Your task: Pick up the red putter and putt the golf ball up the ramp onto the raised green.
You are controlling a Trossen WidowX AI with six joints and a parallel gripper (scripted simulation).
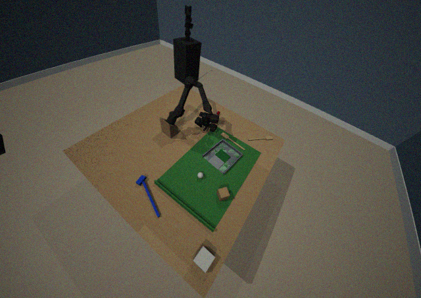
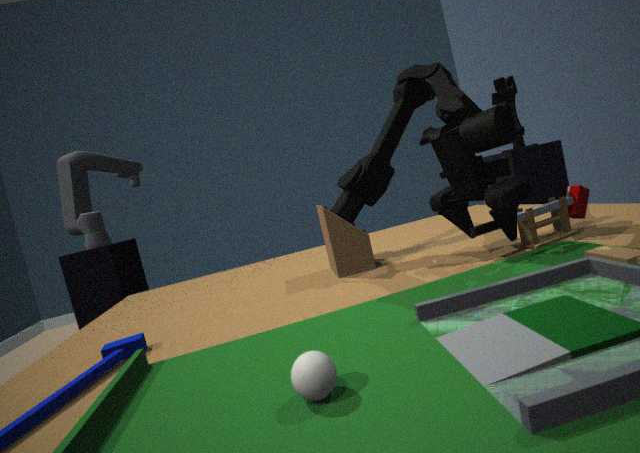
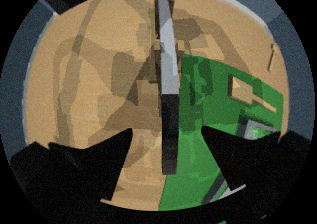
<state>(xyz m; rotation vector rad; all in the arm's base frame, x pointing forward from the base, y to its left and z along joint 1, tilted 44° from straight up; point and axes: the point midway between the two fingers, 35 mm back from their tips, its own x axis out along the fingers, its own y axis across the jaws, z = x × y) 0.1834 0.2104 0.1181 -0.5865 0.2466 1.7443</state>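
Right now my gripper tip is 120 mm to the right of the wooden rack and 40 mm past it. The rest, counted from my gripper tip: blue hammer (670 mm to the right, 160 mm ahead, 20 mm below); wooden block (480 mm ahead, 320 mm to the right); golf ball (330 mm to the right, 280 mm ahead, 10 mm below).
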